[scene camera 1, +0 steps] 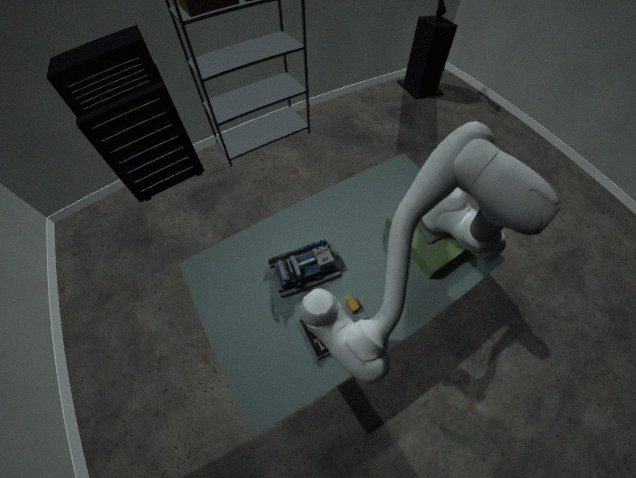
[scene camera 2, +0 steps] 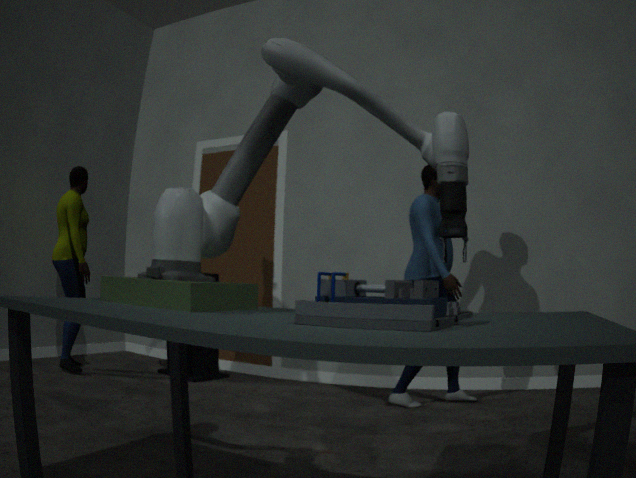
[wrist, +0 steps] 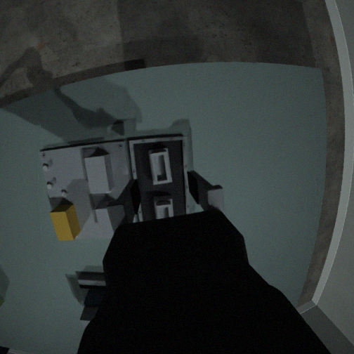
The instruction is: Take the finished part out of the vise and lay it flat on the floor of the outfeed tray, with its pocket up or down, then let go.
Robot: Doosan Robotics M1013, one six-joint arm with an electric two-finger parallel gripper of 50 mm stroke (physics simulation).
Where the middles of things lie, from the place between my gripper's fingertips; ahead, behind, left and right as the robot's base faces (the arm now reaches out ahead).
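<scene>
Yellow block (wrist: 64, 217): 0.19 m behind my hand, 0.11 m to the right of it, 0.12 m below it.
</scene>
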